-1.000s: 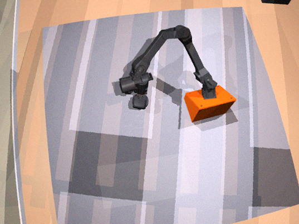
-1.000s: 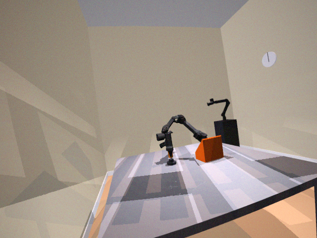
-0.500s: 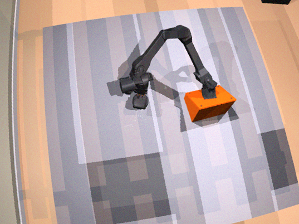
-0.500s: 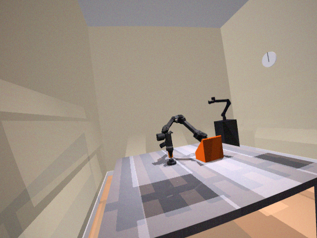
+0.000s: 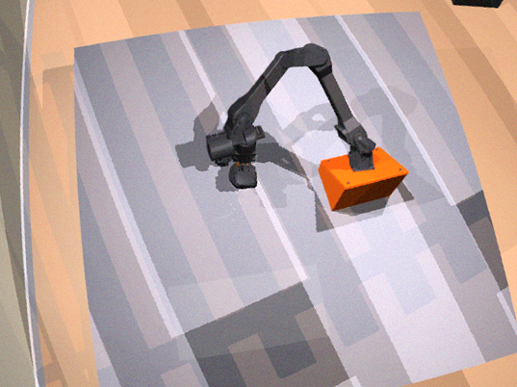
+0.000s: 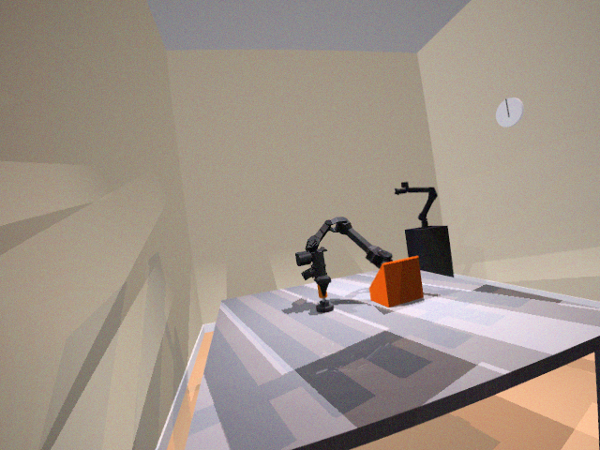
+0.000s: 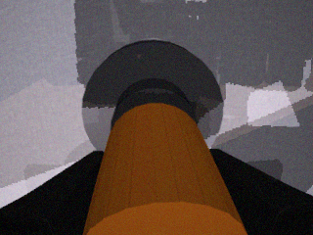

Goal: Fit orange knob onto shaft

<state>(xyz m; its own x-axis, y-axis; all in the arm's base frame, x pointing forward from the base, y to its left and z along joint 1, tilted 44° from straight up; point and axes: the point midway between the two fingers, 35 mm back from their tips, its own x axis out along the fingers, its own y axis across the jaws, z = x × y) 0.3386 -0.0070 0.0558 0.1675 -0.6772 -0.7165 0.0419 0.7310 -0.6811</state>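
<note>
The orange knob lies 30 mm above my gripper tip. Also, from my gripper tip: dark round pedestal (40 mm below).
</note>
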